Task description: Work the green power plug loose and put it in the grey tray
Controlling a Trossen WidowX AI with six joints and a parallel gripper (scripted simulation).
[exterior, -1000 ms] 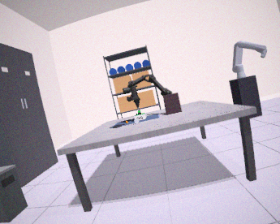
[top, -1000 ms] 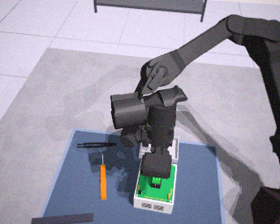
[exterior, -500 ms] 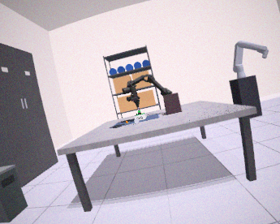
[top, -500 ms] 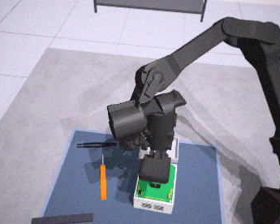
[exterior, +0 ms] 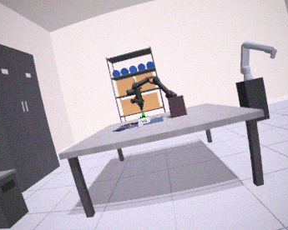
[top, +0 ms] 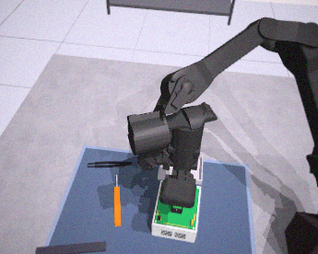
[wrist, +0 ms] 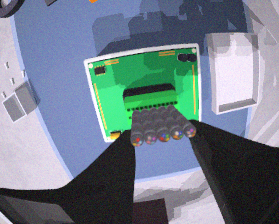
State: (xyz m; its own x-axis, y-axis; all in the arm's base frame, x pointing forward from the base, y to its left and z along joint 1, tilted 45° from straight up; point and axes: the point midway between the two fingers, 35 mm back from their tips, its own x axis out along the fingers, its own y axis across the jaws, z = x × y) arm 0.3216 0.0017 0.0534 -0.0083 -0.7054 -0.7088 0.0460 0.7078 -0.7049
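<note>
The green power plug is 4 cm below my gripper tip. From my gripper tip the other things lie so: blue mat 12 cm below, 5 cm ahead; then dark bar 22 cm ahead, 12 cm to the left, 12 cm below.
</note>
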